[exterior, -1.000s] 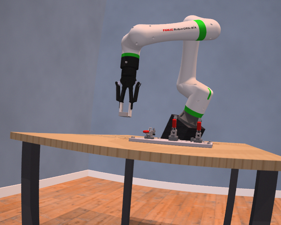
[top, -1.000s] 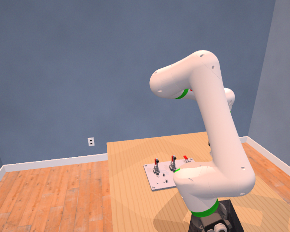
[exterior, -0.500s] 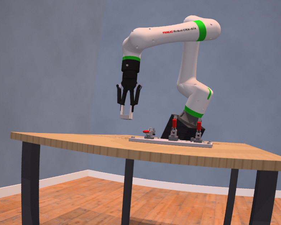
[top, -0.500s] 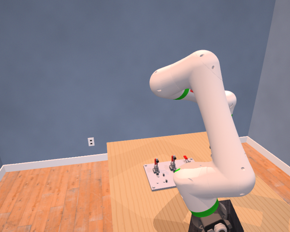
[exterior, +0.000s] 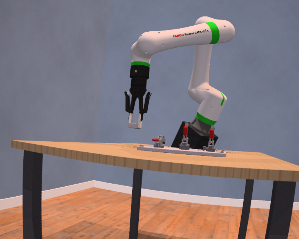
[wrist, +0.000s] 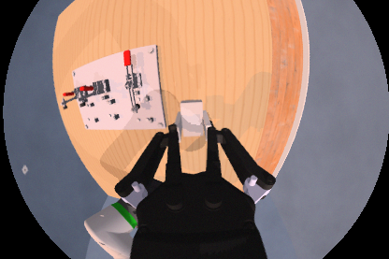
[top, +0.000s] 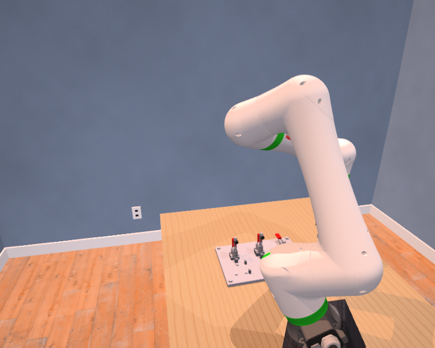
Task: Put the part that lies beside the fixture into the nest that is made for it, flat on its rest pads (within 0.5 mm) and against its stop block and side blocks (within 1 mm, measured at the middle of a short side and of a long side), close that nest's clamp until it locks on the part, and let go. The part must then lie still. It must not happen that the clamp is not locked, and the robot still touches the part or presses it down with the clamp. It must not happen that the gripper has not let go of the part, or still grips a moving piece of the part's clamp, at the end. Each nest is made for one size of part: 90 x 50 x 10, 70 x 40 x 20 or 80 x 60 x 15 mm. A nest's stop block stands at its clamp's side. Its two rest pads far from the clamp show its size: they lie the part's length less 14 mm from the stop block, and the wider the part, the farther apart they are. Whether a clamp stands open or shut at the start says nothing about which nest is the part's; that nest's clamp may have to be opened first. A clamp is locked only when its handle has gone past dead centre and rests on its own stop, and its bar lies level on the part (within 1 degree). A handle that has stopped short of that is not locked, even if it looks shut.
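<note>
Now: the pale grey part 3 cm below my hand. The rest, counted from my hand: grey fixture plate 26 cm to the left, 12 cm below.
</note>
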